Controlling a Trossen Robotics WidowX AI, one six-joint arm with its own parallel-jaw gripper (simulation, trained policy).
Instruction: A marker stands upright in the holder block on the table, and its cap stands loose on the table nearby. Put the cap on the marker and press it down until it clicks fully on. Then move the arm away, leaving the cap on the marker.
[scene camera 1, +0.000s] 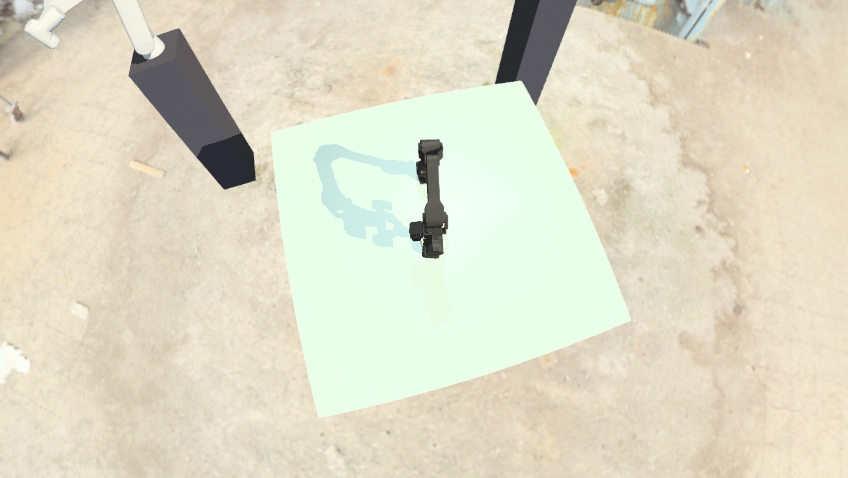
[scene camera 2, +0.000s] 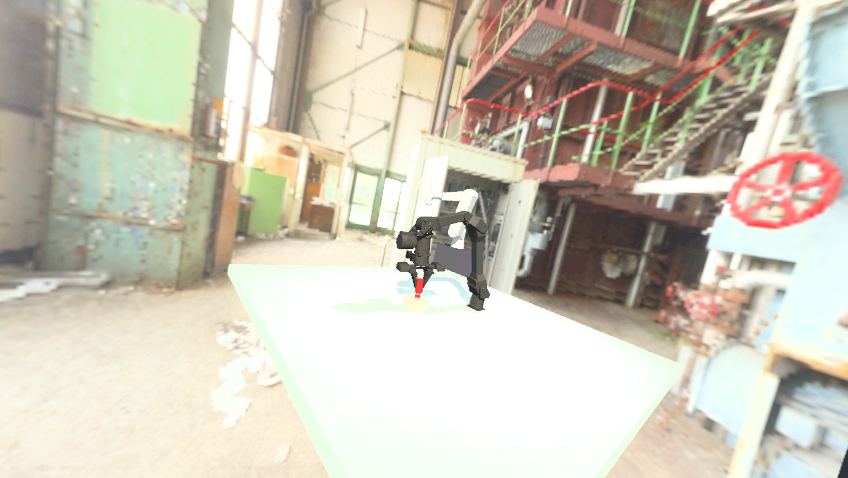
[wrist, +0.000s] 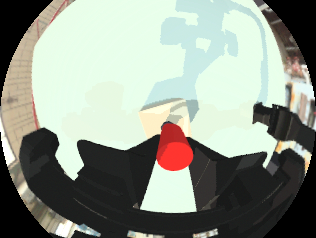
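Note:
My gripper (wrist: 172, 139), red cap (wrist: 174, 153). Gripper again (scene camera 2: 419, 288).

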